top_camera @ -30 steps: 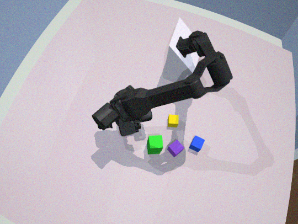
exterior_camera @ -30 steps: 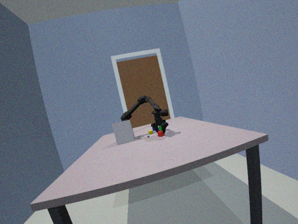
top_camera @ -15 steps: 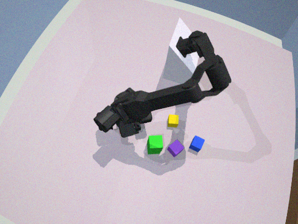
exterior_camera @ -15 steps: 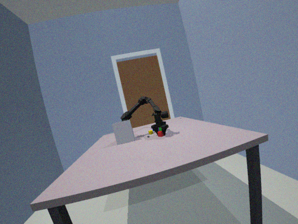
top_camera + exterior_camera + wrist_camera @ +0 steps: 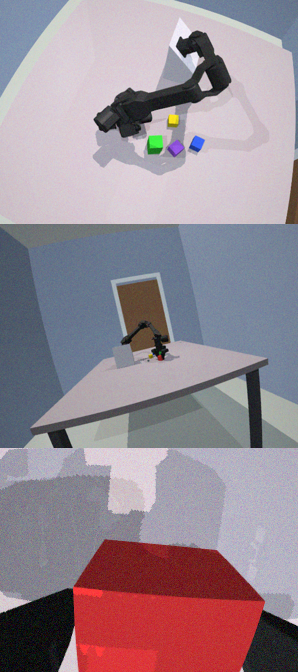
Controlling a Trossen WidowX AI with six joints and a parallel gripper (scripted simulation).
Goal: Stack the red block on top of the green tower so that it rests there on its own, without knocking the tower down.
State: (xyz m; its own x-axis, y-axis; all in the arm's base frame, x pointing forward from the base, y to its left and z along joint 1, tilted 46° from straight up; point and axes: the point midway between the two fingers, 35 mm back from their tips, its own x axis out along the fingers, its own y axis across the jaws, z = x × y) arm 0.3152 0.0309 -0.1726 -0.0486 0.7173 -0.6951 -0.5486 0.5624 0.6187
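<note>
The green block lies 13 cm to the left of my gripper tip, 6 cm above it and 4 cm ahead of it. Round my gripper tip: red block 1 cm above; yellow block 16 cm to the left, 8 cm behind, 1 cm above; tiny grey cube 12 cm behind, 6 cm to the left.
</note>
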